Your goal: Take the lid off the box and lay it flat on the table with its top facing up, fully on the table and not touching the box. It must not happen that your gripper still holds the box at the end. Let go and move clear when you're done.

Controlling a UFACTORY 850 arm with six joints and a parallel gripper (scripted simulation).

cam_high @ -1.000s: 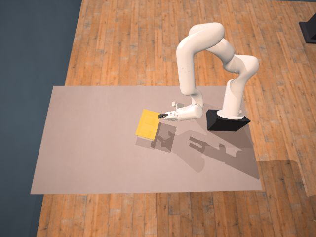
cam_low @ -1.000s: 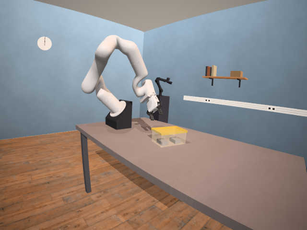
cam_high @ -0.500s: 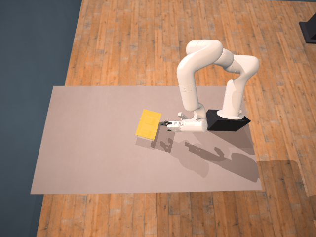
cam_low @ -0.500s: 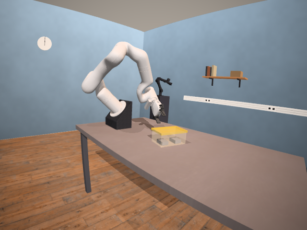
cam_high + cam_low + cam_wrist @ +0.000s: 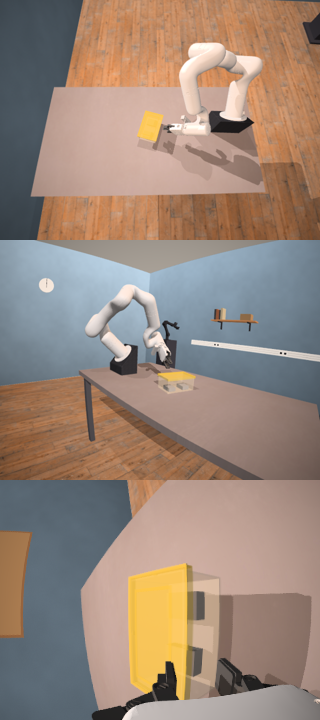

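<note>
My gripper is now 12 cm short of the yellow lid, 4 cm to the left of it and 5 cm above it. From my hand the other things lie so: clear box: 12 cm ahead, 4 cm to the right, 10 cm below.
</note>
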